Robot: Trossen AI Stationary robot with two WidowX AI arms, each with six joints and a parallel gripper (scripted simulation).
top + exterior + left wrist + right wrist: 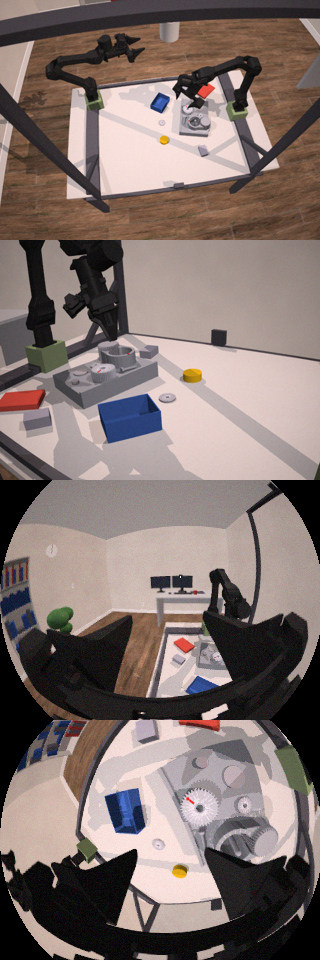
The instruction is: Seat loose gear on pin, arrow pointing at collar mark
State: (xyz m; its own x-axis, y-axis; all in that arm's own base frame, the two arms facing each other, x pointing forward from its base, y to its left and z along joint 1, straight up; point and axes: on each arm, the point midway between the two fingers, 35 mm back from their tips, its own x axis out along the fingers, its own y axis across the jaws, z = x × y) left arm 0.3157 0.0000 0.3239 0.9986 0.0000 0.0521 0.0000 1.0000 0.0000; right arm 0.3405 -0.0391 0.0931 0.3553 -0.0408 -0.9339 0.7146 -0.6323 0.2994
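Now: the gear 1 cm ahead of my right hand, 3 cm to the right of it and 12 cm below it. The rest, counted from my right hand: yellow disc (18 cm behind, 10 cm to the left, 16 cm below); then blue bin (7 cm ahead, 15 cm to the left, 16 cm below); then red slab (21 cm ahead, 14 cm to the right, 16 cm below).
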